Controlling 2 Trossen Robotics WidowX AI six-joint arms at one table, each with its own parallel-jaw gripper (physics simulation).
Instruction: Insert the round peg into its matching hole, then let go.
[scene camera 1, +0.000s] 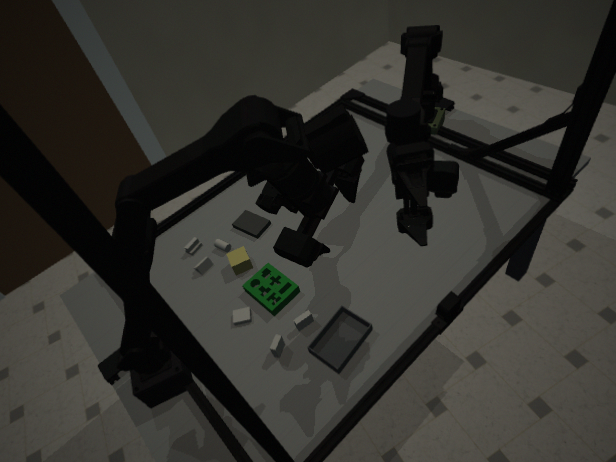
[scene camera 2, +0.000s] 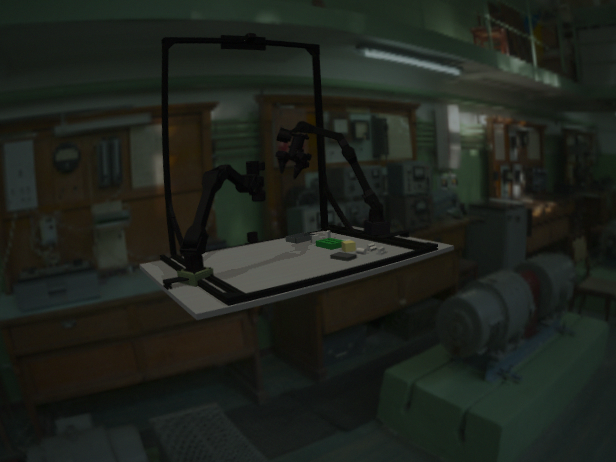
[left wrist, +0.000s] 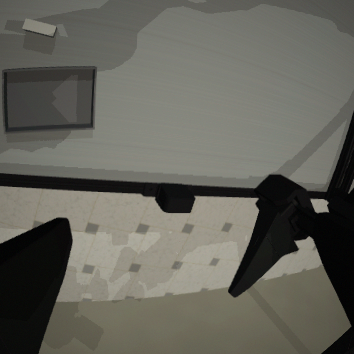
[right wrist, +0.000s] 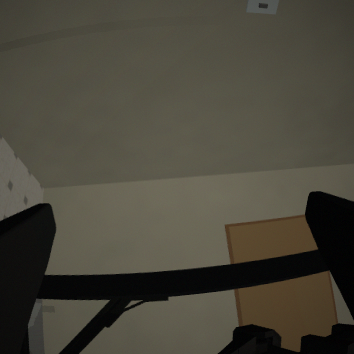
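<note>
The round peg (scene camera 1: 222, 245), a small white cylinder, lies on its side on the table behind the yellow block. The green board (scene camera 1: 286, 302) (scene camera 2: 328, 244) lies in front of that block; its round hole (scene camera 1: 255, 283) shows in scene camera 1 at the board's left and looks unfilled. My left gripper (scene camera 1: 340, 224) (scene camera 2: 290, 174) (left wrist: 196, 229) is open and empty, high above the table, away from the peg and board. My right gripper (scene camera 1: 424, 222) (scene camera 2: 260, 182) (right wrist: 182, 211) is open and empty, far to the right of the board in scene camera 1. The peg does not show in either wrist view.
A yellow block (scene camera 1: 239, 260) (scene camera 2: 348, 246) stands between peg and board. A dark flat slab (scene camera 1: 251, 224) (scene camera 2: 343, 256) lies behind it. White pieces (scene camera 1: 202, 265) (scene camera 1: 241, 316) (scene camera 1: 277, 345) lie around. A dark tray (scene camera 1: 314, 352) (left wrist: 94, 100) is in front, near the black frame rail.
</note>
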